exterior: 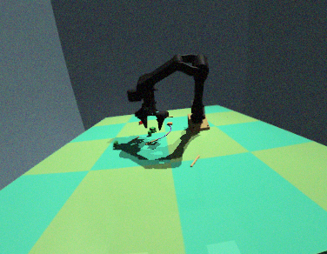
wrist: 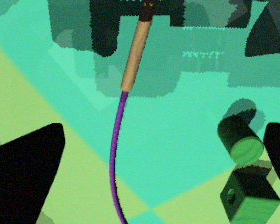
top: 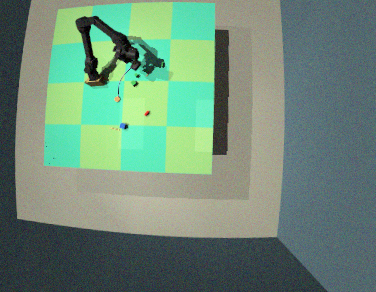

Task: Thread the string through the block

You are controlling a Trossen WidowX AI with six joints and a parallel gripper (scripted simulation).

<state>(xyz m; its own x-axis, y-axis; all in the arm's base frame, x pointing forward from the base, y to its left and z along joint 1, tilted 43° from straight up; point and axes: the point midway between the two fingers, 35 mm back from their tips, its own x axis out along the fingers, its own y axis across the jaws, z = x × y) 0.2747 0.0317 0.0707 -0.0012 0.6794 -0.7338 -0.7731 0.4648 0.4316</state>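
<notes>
Right now the small green cylinder is 20 mm ahead of my gripper tip, 60 mm to the right of it and 40 mm below it. Round my gripper tip: red piece (90 mm ahead, 340 mm to the right, 50 mm below); then small dark piece (210 mm ahead, 10 mm to the left, 50 mm below); then round button (130 mm behind, 220 mm to the right, 50 mm below).
</notes>
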